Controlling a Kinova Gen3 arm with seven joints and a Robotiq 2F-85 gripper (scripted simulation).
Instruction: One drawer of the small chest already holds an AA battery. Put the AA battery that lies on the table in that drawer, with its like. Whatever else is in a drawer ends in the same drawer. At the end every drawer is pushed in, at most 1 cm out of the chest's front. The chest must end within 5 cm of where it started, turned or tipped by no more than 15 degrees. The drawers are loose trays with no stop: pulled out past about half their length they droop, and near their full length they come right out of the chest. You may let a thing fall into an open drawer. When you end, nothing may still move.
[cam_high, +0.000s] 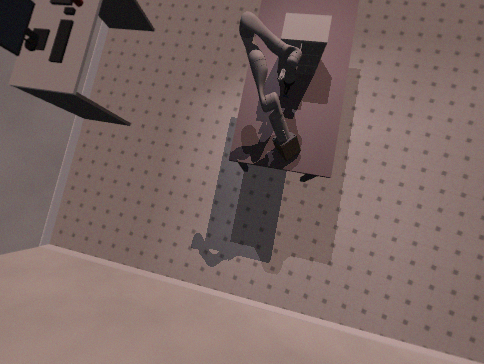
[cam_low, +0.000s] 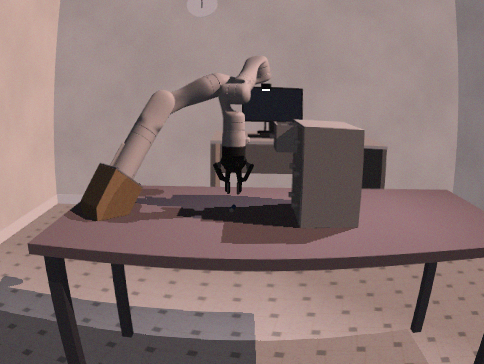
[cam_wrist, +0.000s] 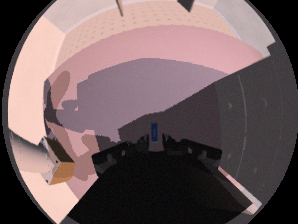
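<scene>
The AA battery lies 70 mm below my hand.
</scene>
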